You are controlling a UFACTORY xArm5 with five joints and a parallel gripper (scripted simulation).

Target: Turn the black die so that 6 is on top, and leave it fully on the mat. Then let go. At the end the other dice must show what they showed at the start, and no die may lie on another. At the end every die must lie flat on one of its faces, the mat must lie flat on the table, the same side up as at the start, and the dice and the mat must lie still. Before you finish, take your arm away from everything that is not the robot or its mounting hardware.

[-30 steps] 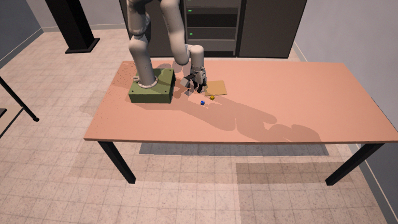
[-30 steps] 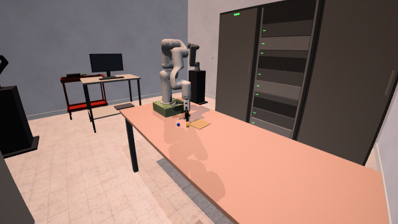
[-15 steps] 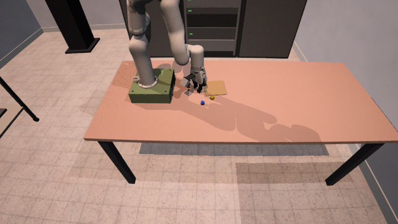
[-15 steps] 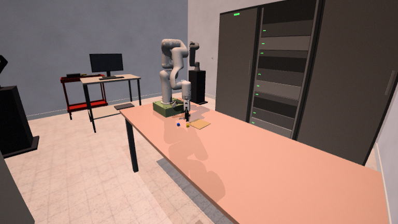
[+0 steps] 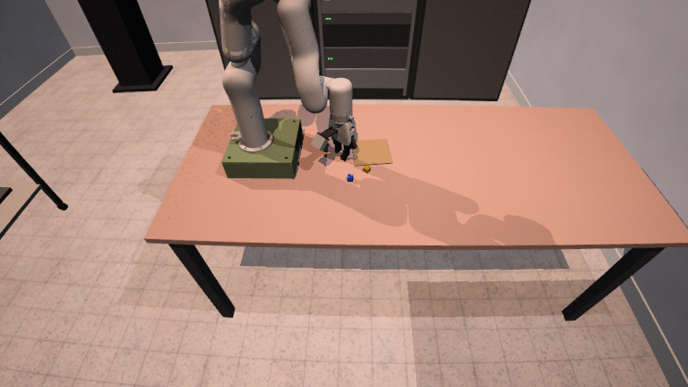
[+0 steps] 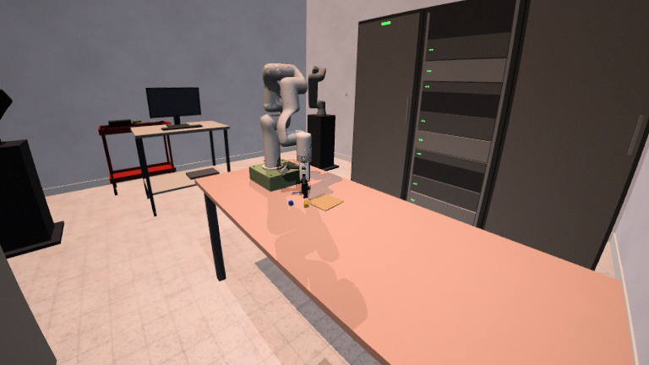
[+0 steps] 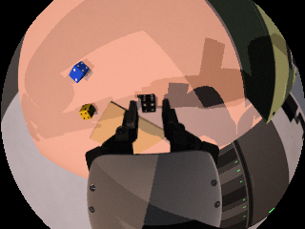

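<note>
My hand is 4 cm above the black die. The rest, counted from my hand: blue die: 3 cm ahead, 11 cm to the right, 4 cm below; then yellow die: 9 cm ahead, 7 cm to the right, 4 cm below; then tan mat: 11 cm ahead, 4 cm to the left, 4 cm below.
</note>
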